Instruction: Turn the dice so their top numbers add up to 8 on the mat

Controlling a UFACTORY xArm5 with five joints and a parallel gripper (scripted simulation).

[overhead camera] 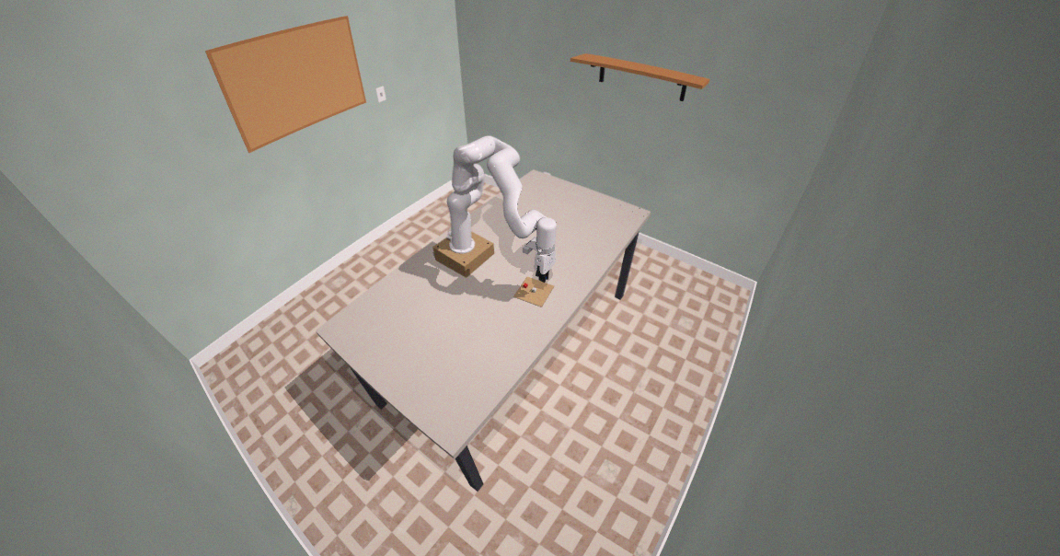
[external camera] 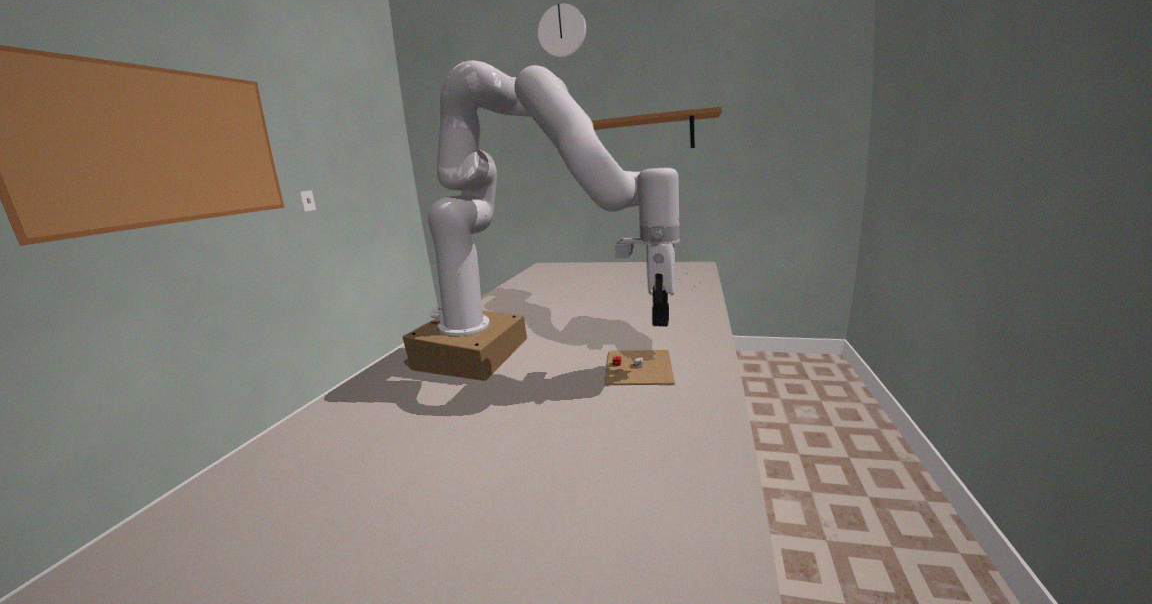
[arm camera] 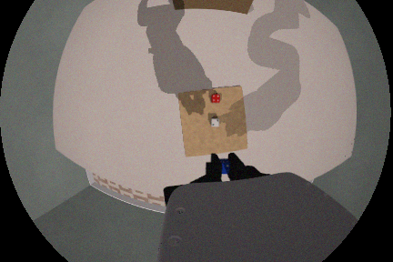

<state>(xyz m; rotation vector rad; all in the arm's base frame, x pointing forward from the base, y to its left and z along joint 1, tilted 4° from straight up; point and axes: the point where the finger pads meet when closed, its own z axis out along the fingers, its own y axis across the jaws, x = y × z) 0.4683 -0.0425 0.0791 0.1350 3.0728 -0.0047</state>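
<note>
My hand is 11 cm above the white die and 5 cm past it. Also, from my hand: blue die (1 cm below); tan mat (12 cm below, 5 cm behind); red die (11 cm below, 10 cm behind, 1 cm to the left).
</note>
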